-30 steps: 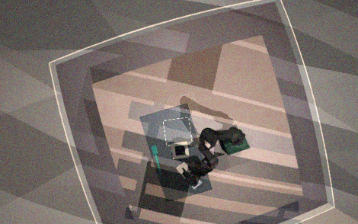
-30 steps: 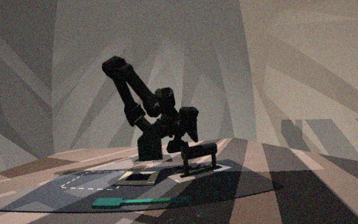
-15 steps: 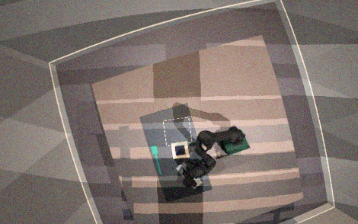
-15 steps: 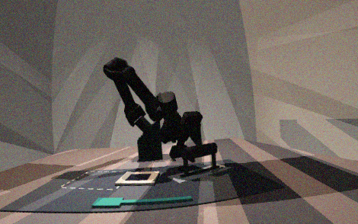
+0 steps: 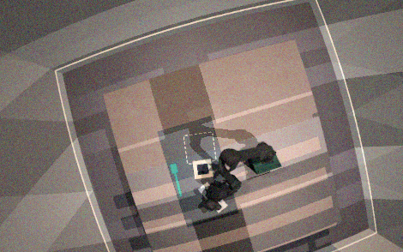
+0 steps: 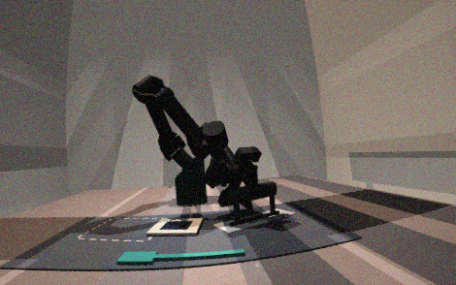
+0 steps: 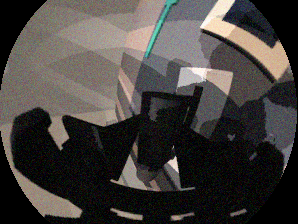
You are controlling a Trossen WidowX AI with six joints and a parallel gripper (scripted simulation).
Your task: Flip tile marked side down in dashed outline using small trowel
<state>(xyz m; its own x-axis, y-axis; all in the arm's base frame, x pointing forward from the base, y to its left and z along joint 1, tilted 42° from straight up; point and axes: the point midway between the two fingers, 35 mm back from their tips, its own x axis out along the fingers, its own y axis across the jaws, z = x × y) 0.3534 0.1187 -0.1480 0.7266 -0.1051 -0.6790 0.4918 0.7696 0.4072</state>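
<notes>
Right now my gripper tip is 160 mm to the left of the dark mat, 70 mm above it and 30 mm short of it. Also, from my gripper tip: tile: 190 mm to the right, 40 mm below; small trowel: 20 mm behind, 10 mm to the right, 10 mm below; green paddle-shaped trowel: 170 mm to the right, 170 mm ahead, 50 mm below.
</notes>
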